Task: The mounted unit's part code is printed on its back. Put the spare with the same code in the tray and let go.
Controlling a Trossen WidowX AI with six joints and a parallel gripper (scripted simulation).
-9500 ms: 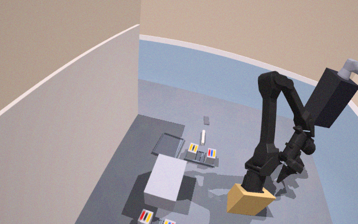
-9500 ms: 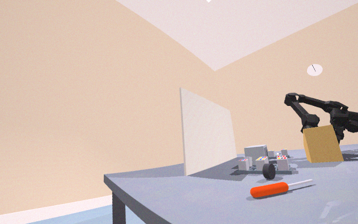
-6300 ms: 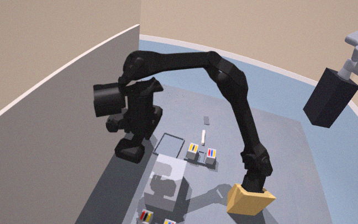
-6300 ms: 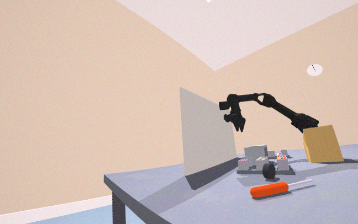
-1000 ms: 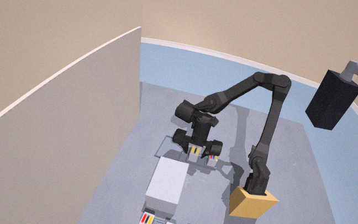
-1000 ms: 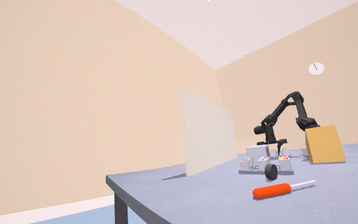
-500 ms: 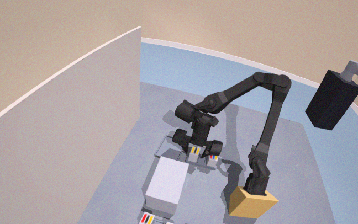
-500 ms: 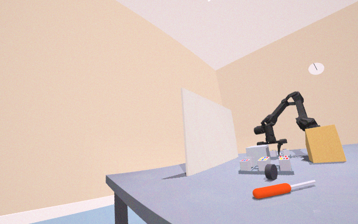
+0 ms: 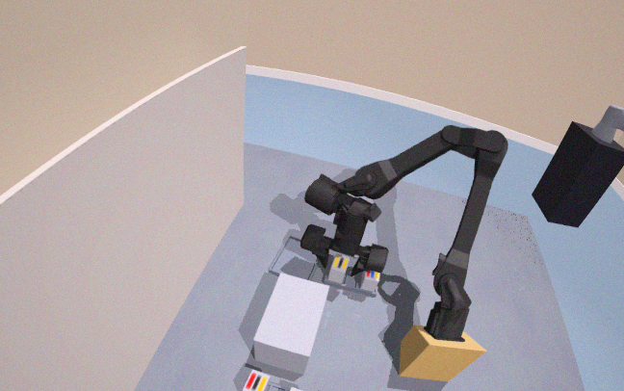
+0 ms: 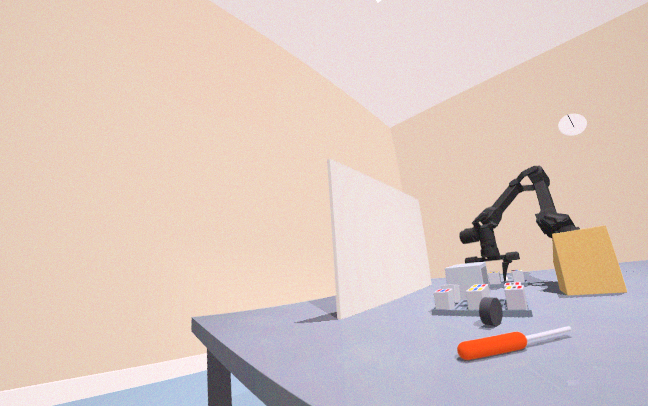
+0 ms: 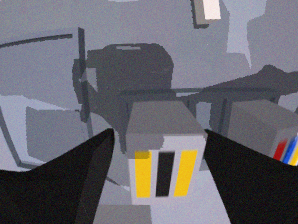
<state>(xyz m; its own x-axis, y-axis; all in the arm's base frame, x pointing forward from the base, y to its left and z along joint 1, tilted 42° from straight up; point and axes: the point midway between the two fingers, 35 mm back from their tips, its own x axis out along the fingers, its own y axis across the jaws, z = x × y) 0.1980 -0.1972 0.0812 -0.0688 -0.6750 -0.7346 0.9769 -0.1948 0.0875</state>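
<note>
My gripper tip is now 10 cm short of the dark-framed tray, 3 cm to the left of it and 1 cm above it. The rest, counted from my gripper tip: beige panel (33 cm ahead, 21 cm above, 15 cm to the left); then white stick (11 cm to the right, 5 cm behind, 1 cm below); then grey-white box (19 cm to the left, 8 cm ahead, 3 cm above).
</note>
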